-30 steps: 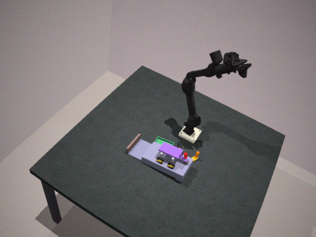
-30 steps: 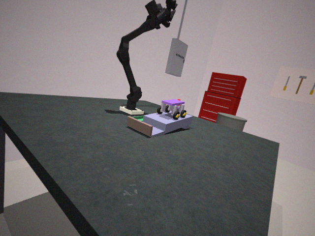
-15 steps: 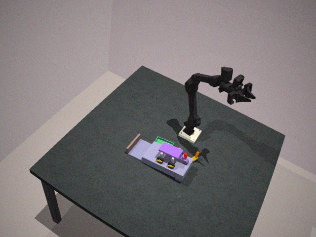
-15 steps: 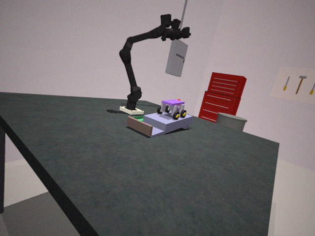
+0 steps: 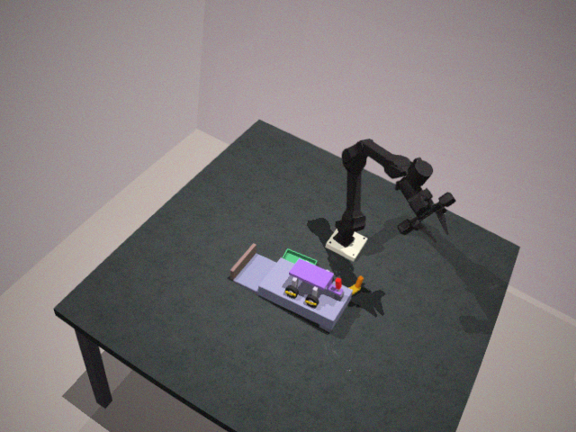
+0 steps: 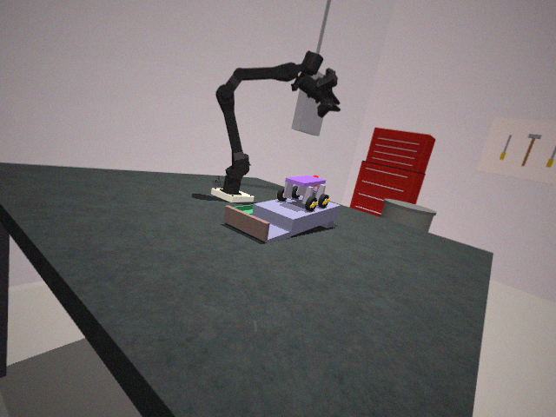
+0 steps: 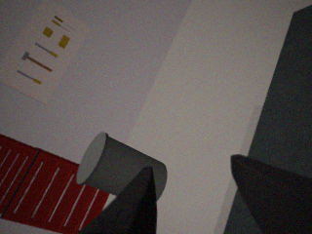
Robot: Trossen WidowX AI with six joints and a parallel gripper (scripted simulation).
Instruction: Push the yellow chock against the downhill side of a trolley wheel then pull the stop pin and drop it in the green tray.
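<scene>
The yellow chock lies 410 mm below my gripper tip, 190 mm to the right of it and 20 mm ahead of it. Also, from my gripper tip: red-headed stop pin 310 mm below, 200 mm to the right, 130 mm ahead; lavender ramp 390 mm below, 290 mm to the right, 170 mm ahead; trolley 330 mm below, 290 mm to the right, 170 mm ahead.
</scene>
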